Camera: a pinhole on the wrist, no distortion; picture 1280 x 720 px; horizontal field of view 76.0 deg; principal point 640.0 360.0 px. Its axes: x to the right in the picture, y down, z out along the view. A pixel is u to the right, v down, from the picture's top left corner.
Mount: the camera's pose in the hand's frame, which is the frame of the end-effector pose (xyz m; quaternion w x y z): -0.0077 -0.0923 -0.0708 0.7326 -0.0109 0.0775 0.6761
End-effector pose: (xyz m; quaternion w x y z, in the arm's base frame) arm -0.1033 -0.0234 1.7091 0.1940 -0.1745 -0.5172 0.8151
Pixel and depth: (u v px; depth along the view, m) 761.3 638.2 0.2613
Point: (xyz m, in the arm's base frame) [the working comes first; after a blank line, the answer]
In the camera's frame: 0.0387 0.0887 0.2613

-0.1356 -0.1984 1.8051
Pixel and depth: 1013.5 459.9 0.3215
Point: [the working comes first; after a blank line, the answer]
In the camera's frame: 0.1466 0.0392 0.3215

-0.2250 -0.2418 1.7166
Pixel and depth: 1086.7 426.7 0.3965
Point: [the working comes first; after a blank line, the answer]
In the camera's frame: 0.2162 0.0323 0.3965

-0.2836 -0.3124 1.6706
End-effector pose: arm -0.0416 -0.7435 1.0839 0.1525 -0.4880 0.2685 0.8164
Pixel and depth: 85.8 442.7 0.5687
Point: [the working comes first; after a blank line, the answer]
In the camera's frame: -0.3848 0.0574 0.5687

-0.2099 -0.0996 1.2077
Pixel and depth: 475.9 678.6 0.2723
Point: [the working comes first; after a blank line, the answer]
In the camera's frame: -0.0545 0.1059 0.2723

-0.0988 -0.5319 1.2141
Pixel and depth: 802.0 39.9 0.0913
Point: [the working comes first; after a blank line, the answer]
In the camera's frame: 0.0181 -0.0357 0.0913

-0.0357 -0.6820 1.0365
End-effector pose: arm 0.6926 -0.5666 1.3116 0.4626 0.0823 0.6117 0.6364
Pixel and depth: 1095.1 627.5 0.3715
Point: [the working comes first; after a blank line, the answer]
In the camera's frame: 0.2064 0.1213 0.3715

0.8417 -0.3926 1.5563
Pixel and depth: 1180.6 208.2 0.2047
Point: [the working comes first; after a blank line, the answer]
In the camera's frame: 0.1351 -0.0379 0.2047

0.7026 -0.4363 1.3639
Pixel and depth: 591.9 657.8 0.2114
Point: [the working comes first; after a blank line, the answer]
In the camera's frame: -0.0124 0.0769 0.2114

0.8619 -0.5206 1.3140
